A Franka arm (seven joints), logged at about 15 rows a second.
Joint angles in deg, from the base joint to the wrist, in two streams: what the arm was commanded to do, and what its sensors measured. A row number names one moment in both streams.
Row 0, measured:
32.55 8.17 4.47 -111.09 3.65 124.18 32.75
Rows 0 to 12, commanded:
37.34 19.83 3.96 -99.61 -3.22 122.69 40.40
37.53 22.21 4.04 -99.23 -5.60 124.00 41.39
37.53 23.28 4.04 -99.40 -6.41 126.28 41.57
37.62 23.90 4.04 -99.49 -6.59 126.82 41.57
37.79 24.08 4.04 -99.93 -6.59 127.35 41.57
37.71 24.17 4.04 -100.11 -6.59 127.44 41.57
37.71 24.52 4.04 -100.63 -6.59 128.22 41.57
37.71 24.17 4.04 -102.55 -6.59 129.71 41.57
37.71 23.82 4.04 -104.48 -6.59 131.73 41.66
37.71 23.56 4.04 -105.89 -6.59 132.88 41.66
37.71 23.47 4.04 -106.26 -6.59 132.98 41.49
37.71 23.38 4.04 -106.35 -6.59 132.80 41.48
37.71 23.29 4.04 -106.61 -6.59 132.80 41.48
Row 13, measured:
37.93 24.74 3.88 -104.39 -5.60 131.53 41.20
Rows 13 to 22, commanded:
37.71 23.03 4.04 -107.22 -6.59 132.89 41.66
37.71 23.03 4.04 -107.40 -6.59 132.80 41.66
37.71 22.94 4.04 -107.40 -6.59 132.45 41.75
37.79 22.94 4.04 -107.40 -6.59 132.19 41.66
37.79 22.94 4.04 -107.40 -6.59 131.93 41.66
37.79 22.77 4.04 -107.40 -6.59 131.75 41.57
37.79 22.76 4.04 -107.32 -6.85 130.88 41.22
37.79 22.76 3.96 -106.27 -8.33 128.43 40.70
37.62 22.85 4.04 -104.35 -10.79 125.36 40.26
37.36 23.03 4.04 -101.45 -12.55 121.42 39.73
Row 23, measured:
37.94 23.21 3.90 -104.71 -9.24 126.79 40.98
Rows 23 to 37, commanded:
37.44 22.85 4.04 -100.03 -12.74 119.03 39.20
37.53 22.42 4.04 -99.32 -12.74 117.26 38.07
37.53 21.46 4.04 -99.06 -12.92 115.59 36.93
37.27 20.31 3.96 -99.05 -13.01 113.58 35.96
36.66 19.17 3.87 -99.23 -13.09 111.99 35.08
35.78 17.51 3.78 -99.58 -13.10 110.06 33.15
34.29 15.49 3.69 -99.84 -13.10 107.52 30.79
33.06 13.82 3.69 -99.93 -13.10 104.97 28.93
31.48 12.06 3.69 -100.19 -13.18 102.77 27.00
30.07 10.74 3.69 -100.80 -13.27 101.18 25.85
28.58 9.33 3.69 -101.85 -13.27 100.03 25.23
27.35 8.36 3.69 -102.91 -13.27 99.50 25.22
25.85 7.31 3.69 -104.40 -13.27 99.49 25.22
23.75 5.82 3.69 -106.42 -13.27 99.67 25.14
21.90 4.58 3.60 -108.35 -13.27 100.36 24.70
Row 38, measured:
25.35 8.28 3.01 -102.53 -12.04 98.79 25.56
